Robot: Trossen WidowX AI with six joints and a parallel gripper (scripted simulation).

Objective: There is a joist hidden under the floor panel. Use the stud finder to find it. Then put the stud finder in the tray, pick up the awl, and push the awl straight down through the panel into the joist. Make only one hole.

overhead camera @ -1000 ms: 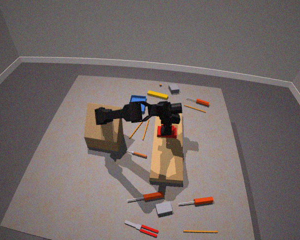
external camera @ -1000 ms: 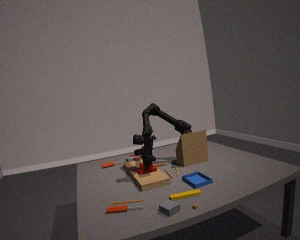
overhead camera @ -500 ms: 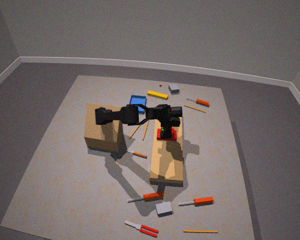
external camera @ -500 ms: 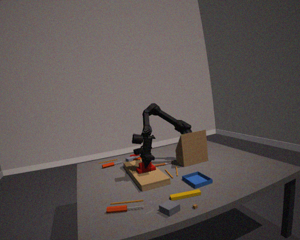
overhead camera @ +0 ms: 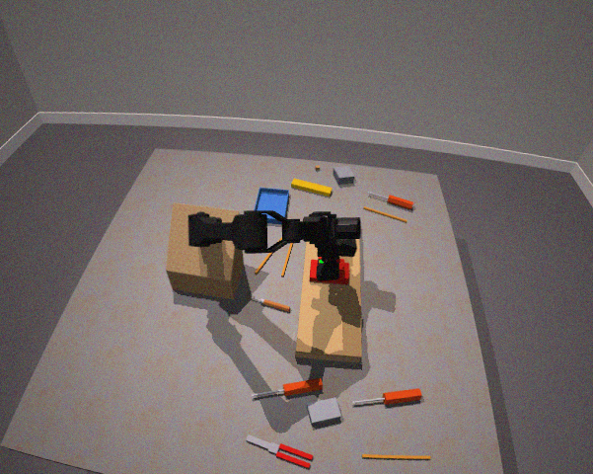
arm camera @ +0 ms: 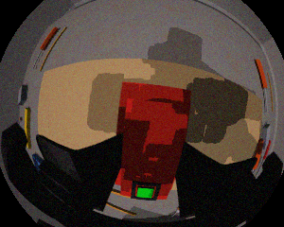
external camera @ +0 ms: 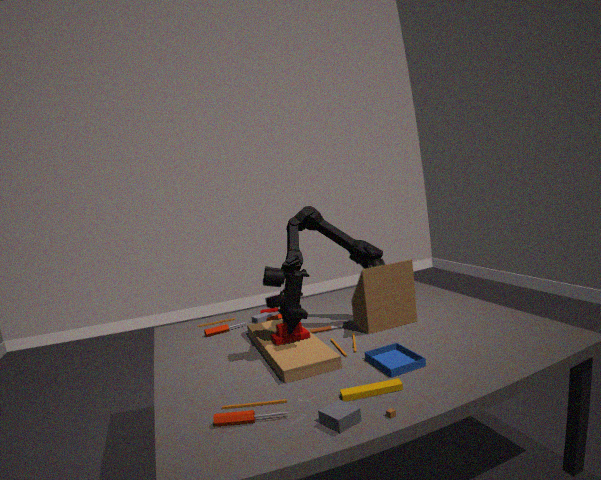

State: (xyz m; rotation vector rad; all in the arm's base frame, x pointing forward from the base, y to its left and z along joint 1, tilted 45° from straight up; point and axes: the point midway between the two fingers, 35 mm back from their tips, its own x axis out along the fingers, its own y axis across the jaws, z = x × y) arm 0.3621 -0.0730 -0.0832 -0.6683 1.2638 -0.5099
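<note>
My gripper tip is now 310 mm to the right of the blue tray, 240 mm past it and 50 mm above it. From my gripper tip the other things lie so: awl 190 mm behind, 110 mm to the right, 60 mm below; then red stud finder 20 mm behind, 20 mm above; then yellow bar 450 mm to the left, 90 mm behind, 60 mm below.
</note>
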